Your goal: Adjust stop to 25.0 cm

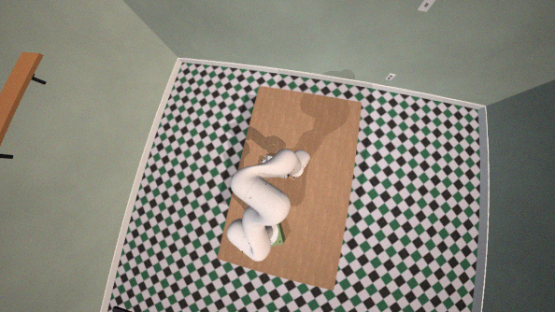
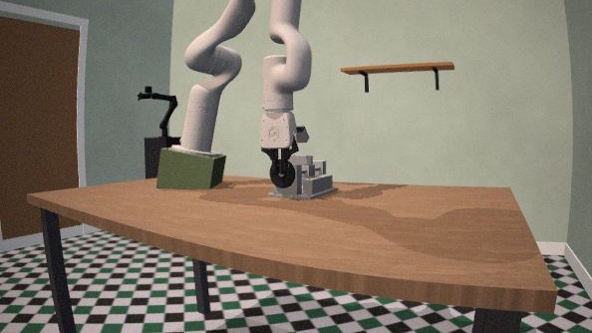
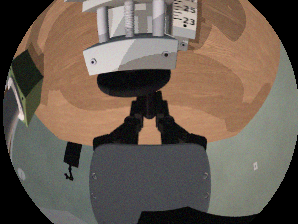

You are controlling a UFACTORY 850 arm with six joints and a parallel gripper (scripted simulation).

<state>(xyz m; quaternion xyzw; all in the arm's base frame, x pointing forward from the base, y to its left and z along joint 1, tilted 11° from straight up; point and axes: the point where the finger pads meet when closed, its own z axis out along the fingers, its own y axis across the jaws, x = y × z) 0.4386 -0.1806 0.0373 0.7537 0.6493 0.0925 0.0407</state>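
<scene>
Right now my hand is 20 mm to the right of the handwheel and 10 mm above it.
</scene>
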